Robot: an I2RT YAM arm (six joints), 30 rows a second.
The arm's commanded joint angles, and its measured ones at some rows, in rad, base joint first. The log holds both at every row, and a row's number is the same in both.
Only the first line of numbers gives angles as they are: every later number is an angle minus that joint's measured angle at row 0.
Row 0, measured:
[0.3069, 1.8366, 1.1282, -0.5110, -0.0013, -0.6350]
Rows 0 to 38, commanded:
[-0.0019, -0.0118, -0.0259, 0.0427, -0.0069, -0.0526]
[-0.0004, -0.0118, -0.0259, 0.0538, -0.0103, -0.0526]
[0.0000, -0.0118, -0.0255, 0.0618, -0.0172, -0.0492]
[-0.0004, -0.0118, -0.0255, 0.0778, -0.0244, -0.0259]
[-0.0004, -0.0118, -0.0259, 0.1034, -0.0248, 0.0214]
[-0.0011, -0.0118, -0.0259, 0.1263, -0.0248, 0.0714]
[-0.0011, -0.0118, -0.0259, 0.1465, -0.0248, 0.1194]
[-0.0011, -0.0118, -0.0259, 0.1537, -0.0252, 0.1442]
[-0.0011, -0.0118, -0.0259, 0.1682, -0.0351, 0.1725]
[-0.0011, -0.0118, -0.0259, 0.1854, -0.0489, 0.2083]
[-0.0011, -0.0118, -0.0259, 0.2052, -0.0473, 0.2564]
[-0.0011, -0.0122, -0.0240, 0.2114, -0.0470, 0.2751]
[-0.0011, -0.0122, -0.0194, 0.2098, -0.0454, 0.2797]
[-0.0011, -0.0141, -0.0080, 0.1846, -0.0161, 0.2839]
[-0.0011, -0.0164, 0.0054, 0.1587, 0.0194, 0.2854]
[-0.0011, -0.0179, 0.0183, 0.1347, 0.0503, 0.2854]
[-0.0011, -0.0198, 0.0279, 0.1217, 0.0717, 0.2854]
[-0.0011, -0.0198, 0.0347, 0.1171, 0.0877, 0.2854]
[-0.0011, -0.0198, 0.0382, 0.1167, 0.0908, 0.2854]
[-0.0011, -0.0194, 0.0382, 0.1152, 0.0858, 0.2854]
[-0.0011, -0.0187, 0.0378, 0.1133, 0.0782, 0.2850]
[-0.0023, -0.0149, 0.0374, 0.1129, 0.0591, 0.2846]
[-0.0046, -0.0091, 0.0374, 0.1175, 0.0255, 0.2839]
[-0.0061, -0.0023, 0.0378, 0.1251, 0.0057, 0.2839]
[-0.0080, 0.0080, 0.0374, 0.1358, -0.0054, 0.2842]
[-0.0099, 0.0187, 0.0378, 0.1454, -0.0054, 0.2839]
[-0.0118, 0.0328, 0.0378, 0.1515, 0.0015, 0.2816]
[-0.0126, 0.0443, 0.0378, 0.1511, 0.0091, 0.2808]
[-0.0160, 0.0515, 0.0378, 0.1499, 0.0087, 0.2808]
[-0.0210, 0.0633, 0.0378, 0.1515, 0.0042, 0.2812]
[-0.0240, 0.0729, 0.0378, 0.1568, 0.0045, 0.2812]
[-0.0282, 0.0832, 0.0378, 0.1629, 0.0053, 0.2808]
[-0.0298, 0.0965, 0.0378, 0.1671, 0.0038, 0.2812]
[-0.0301, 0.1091, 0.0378, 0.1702, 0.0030, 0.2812]
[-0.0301, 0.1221, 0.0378, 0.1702, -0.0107, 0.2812]
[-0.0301, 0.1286, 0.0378, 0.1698, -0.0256, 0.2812]
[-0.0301, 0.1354, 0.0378, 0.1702, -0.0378, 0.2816]
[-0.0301, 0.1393, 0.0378, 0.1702, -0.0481, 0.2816]
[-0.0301, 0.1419, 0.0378, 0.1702, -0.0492, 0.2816]
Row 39, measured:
[-0.0248, 0.0931, 0.0343, 0.1732, -0.0218, 0.2781]
